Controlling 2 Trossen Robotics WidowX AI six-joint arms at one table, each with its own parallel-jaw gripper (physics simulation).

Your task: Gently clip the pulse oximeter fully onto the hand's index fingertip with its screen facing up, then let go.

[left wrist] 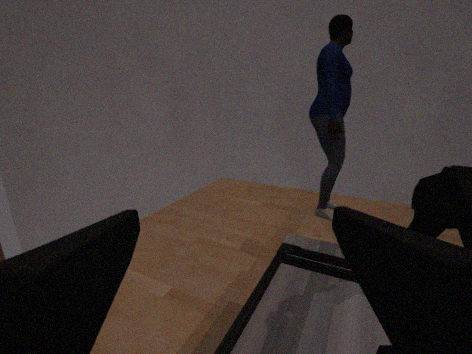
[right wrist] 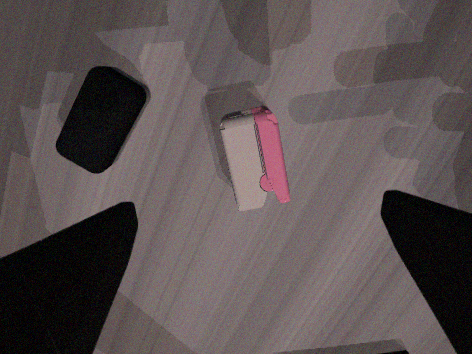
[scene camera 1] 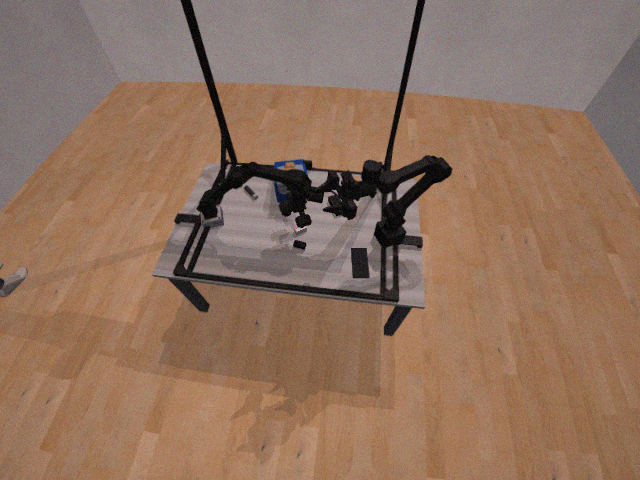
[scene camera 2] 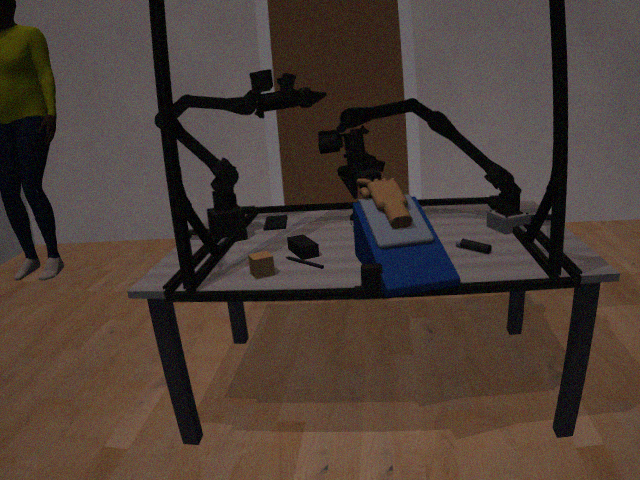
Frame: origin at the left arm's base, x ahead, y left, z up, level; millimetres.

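Seen in the pictures: left gripper, fingertip midpoint: [left wrist: 237, 218] [scene camera 1: 318, 200] [scene camera 2: 320, 94]; right gripper, fingertip midpoint: [right wrist: 259, 208]; left arm's base, link origin: [scene camera 1: 391, 227] [scene camera 2: 225, 209]; right arm's base, link origin: [scene camera 1: 210, 213] [scene camera 2: 508, 212].
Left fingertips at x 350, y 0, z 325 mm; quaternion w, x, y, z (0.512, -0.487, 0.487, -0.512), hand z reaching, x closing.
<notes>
Pixels of each thing's top centre, then the offset from my left fingertips to it. "*": a spot on its surface instead.
- pulse oximeter, top centre: [right wrist: 257, 165] [scene camera 1: 300, 227] dx +21, dy -199, dz -388 mm
- tan hand, surface spot: [scene camera 2: 387, 196] * dx -35, dy -453, dz -254 mm
- grey pad, surface spot: [scene camera 2: 379, 238] * dx -109, dy -537, dz -328 mm
- small black block, top centre: [right wrist: 92, 124] [scene camera 1: 299, 243] dx +53, dy -113, dz -387 mm
- flat dark slab, top centre: [scene camera 2: 275, 221] [scene camera 1: 360, 262] dx -169, dy +68, dz -411 mm
- black box, top centre: [scene camera 2: 302, 240] [scene camera 1: 337, 202] dx -202, dy -272, dz -384 mm
- pen, top centre: [scene camera 2: 303, 260] dx -234, dy -351, dz -410 mm
- wooden cube, top centre: [scene camera 2: 260, 255] dx -349, dy -366, dz -369 mm
- dark cylinder, top centre: [scene camera 2: 473, 240] [scene camera 1: 250, 190] dx +184, dy -529, dz -392 mm
The pulse oximeter [scene camera 1: 299, 229] [right wrist: 242, 160], white with a pink half, lies on the table; its screen face does not show clearly. My right gripper [scene camera 1: 294, 214] [right wrist: 259, 208] is open above it, with the oximeter seen between and beyond the fingertips. My left gripper [scene camera 2: 323, 95] [left wrist: 237, 218] is open and empty, high above the table. The tan hand [scene camera 2: 387, 196] rests on a grey pad [scene camera 2: 379, 238] on a blue wedge [scene camera 2: 423, 268] [scene camera 1: 281, 193]. Its index fingertip is not clearly distinguishable; the right arm hides much of the hand in scene camera 1.
A small black block [scene camera 1: 299, 244] [right wrist: 102, 120] lies close to the oximeter. A flat dark slab [scene camera 1: 360, 262] [scene camera 2: 275, 222], a black box [scene camera 2: 303, 246], a pen [scene camera 2: 305, 261], a wooden cube [scene camera 2: 261, 264] and a dark cylinder [scene camera 1: 250, 192] [scene camera 2: 474, 245] are on the table.
</notes>
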